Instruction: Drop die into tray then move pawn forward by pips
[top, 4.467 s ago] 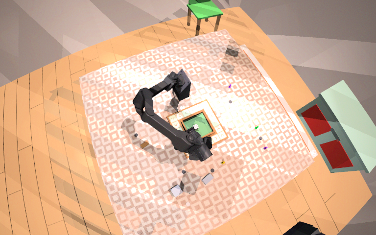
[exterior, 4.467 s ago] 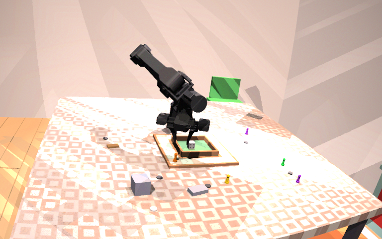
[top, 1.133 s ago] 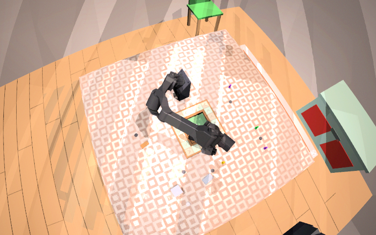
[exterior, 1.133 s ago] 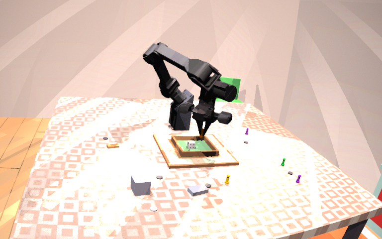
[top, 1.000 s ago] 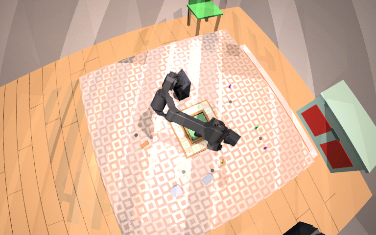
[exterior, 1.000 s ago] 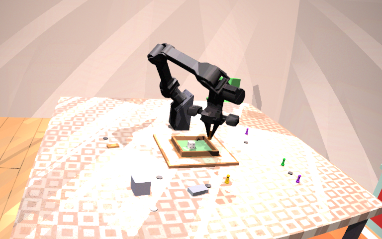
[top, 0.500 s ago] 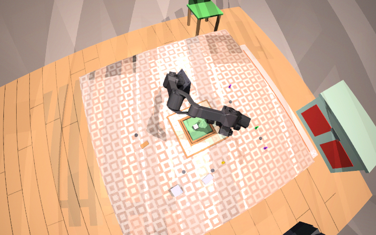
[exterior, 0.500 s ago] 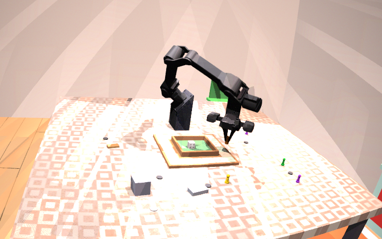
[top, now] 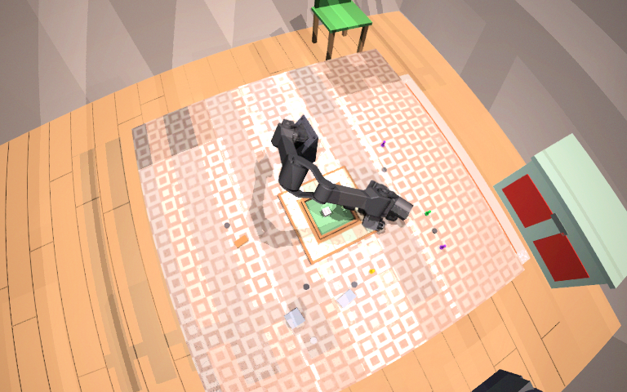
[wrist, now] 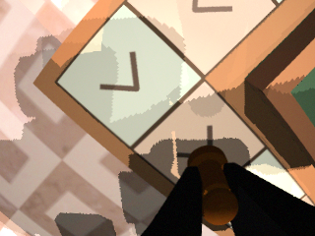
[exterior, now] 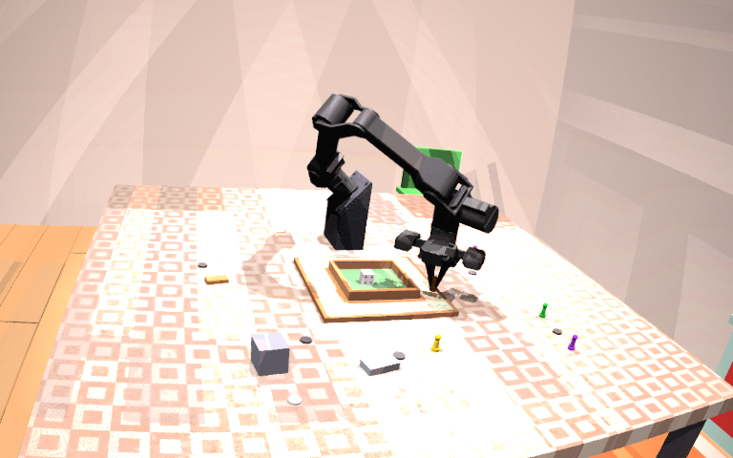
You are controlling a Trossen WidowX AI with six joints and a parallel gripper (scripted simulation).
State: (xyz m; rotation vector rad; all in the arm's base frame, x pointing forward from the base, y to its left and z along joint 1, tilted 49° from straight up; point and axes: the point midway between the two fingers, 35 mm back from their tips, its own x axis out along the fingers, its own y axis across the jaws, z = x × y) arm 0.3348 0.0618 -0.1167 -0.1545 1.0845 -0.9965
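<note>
The orange pawn is 1 cm above my gripper tip. Round my gripper tip: green dice tray (12 cm to the right, 6 cm behind, 3 cm below); white die (13 cm to the right, 6 cm behind, 1 cm below); yellow pawn (20 cm ahead, 6 cm to the right, 2 cm below).
</note>
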